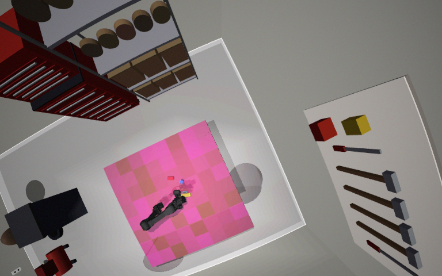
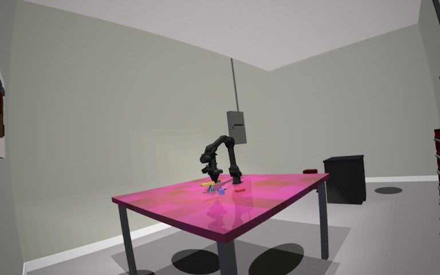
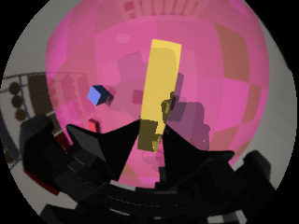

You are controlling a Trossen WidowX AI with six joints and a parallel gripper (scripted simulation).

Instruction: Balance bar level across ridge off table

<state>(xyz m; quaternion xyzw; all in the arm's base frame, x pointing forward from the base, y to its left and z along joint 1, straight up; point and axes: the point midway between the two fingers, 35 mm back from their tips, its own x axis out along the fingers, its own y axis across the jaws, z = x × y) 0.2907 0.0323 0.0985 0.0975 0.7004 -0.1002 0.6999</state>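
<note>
The yellow bar lies 3 cm ahead of my gripper tip and 1 cm to the right of it. Also, from my gripper tip: small blue cube (6 cm ahead, 12 cm to the left, 5 cm below); then small red block (4 cm behind, 20 cm to the left, 6 cm below).
</note>
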